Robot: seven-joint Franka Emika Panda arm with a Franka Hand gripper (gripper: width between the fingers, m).
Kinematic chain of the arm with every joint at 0, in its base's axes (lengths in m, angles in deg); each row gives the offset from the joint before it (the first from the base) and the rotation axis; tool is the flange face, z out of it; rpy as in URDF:
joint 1: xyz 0 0 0.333 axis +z
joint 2: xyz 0 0 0 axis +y
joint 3: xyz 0 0 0.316 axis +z
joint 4: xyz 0.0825 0 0 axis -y
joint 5: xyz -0.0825 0 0.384 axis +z
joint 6: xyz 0 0 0 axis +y
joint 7: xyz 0.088 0 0 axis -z
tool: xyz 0 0 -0.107 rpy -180 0 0
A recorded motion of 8 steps. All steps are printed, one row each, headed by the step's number.
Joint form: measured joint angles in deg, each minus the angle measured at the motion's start. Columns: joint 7, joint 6, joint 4, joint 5, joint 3, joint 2, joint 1.
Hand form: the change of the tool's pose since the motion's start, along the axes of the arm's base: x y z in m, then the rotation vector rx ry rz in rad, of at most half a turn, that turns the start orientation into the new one. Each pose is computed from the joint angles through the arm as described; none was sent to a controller.
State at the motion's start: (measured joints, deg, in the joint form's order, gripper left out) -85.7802 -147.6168 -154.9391 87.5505 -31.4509 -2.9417 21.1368
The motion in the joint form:
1: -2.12 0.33 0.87 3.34 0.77 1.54 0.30
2: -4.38 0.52 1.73 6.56 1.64 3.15 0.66
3: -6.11 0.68 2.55 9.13 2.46 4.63 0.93
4: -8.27 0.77 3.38 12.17 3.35 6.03 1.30
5: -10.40 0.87 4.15 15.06 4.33 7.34 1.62
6: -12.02 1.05 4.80 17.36 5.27 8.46 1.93
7: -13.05 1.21 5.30 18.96 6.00 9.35 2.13
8: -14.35 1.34 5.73 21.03 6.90 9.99 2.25
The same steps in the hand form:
1: 0.0045 0.0057 -0.0043 0.0015 -0.0122 -0.0033
2: 0.0088 0.0123 -0.0093 -0.0021 -0.0241 -0.0015
3: 0.0129 0.0183 -0.0139 -0.0058 -0.0321 0.0009
4: 0.0171 0.0256 -0.0184 -0.0102 -0.0454 0.0037
5: 0.0209 0.0336 -0.0228 -0.0145 -0.0586 0.0090
6: 0.0241 0.0418 -0.0268 -0.0160 -0.0682 0.0165
7: 0.0263 0.0481 -0.0302 -0.0162 -0.0732 0.0218
8: 0.0284 0.0553 -0.0326 -0.0139 -0.0834 0.0240

